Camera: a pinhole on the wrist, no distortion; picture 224 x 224 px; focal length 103.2 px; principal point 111.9 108.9 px. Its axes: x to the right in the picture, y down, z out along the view. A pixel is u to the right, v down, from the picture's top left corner.
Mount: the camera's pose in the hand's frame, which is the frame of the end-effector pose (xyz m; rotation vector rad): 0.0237 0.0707 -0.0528 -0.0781 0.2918 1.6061
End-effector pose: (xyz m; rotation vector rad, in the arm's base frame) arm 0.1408 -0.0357 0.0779 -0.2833 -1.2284 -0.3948
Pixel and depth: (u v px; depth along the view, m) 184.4 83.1 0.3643
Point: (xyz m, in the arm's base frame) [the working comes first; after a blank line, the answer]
In the camera's frame: 0.2559 -0.0911 0.3643

0.1670 0.4048 0.2875
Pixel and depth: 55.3 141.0 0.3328
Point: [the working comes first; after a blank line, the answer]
In the camera's frame: -0.1825 0.1035 0.3328

-0.1564 0.0744 0.1560
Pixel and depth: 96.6 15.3 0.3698
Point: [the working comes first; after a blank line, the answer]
In the camera's frame: -0.0548 -0.3354 0.3698

0.0757 0.1224 0.5486
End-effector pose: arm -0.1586 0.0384 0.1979 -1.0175 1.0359 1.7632
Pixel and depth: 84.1 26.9 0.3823
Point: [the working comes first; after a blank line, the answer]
In the camera's frame: -0.1030 -0.3038 0.3823

-0.4130 0.3834 -0.0331
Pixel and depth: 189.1 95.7 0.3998
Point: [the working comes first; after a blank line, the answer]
In the camera's frame: 0.2991 -0.0511 0.3998

-0.6707 0.1573 0.2959
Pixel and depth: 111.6 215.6 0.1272
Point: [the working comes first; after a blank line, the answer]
In the camera's frame: -0.0004 0.1315 0.1272

-0.2375 0.0664 0.3326
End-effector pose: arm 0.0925 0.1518 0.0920 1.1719 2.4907 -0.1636
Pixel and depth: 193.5 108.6 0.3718
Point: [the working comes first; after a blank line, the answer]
In the camera's frame: 0.2940 -0.0011 0.3718

0.4680 0.4145 -0.1236
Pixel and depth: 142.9 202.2 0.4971
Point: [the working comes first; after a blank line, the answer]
In the camera's frame: 0.1493 0.4494 0.4971

0.6796 -0.0247 -0.1667
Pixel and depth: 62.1 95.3 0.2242
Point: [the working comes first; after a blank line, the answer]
In the camera's frame: -0.1082 -0.0295 0.2242

0.1091 0.1791 -0.1103
